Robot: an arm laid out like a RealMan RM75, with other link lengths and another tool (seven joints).
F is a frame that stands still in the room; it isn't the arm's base.
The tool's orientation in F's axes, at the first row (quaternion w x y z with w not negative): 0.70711, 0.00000, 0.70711, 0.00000
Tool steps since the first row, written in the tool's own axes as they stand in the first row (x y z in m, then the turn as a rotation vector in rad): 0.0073, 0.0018, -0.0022, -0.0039, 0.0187, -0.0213; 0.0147, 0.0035, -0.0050, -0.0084, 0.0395, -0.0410; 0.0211, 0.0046, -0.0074, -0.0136, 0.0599, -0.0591; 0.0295, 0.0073, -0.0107, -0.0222, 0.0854, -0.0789; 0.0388, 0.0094, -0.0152, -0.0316, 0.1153, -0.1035; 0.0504, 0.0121, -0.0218, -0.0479, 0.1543, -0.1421
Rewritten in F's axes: -0.0022, 0.0018, -0.0073, -0.0213, 0.0187, 0.0039; -0.0050, 0.0035, -0.0147, -0.0410, 0.0395, 0.0084; -0.0074, 0.0046, -0.0211, -0.0591, 0.0599, 0.0136; -0.0107, 0.0073, -0.0295, -0.0789, 0.0854, 0.0222; -0.0152, 0.0094, -0.0388, -0.1035, 0.1153, 0.0316; -0.0218, 0.0121, -0.0504, -0.1421, 0.1543, 0.0479
